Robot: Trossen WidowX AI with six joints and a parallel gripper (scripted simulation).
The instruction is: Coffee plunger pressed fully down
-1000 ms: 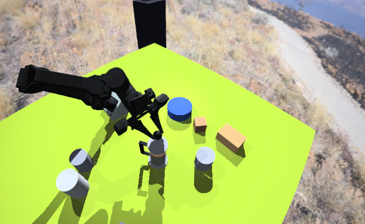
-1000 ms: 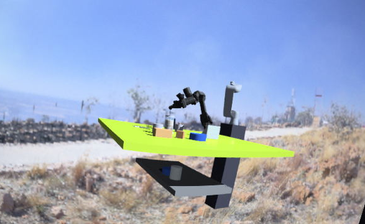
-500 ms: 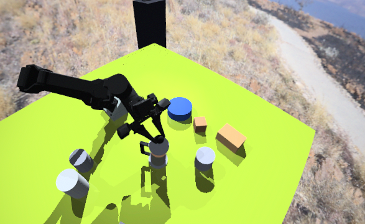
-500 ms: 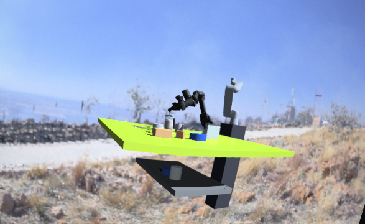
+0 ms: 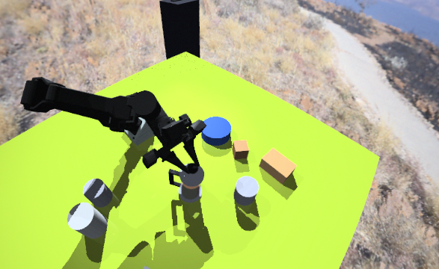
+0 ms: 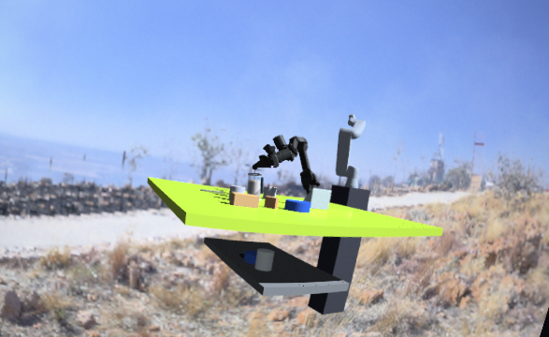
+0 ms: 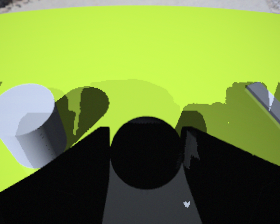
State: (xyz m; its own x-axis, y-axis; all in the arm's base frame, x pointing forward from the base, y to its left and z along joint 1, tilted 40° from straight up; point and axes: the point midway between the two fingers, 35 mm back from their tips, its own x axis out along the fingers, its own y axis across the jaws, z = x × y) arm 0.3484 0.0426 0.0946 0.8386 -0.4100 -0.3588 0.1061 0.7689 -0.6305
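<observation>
Now: gripper tip 30 mm past the coffee press, 10 mm to the left of it and 80 mm above it. Round my gripper tip: orange box (150 mm ahead, 270 mm to the left, 150 mm below); orange cube (240 mm to the left, 150 mm below).
</observation>
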